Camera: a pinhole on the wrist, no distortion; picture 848 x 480 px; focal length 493.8 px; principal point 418.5 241.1 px. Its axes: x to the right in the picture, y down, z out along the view. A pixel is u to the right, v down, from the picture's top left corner.
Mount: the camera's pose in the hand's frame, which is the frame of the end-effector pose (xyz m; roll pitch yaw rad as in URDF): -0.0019 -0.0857 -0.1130 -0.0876 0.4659 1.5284
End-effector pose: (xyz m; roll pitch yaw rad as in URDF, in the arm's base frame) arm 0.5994 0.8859 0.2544 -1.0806 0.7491 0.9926
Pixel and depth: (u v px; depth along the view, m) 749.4 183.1 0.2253
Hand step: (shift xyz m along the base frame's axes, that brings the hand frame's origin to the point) -0.1151 -0.0116 -0.0998
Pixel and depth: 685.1 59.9 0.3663
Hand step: -0.2147 0.1085 -0.1967
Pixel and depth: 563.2 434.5 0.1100
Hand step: 0.0033 -0.0543 0.0281
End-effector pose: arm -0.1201 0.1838 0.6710 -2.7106 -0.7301 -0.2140
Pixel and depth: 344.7 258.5 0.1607
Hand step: 0.0106 0.0472 -0.0295
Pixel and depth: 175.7 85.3 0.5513
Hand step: 0.4329 0.1993 -0.2401
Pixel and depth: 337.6 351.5 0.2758
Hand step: 0.0395 0.0561 -0.1557
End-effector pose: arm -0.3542 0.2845 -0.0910 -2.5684 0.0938 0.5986
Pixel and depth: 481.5 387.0 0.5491
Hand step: -0.1892 -0.1401 -0.3801
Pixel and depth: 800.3 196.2 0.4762
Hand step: 0.1609 -0.2579 -0.3736
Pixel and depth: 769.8 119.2 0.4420
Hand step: 0.1881 -0.1754 -0.3445
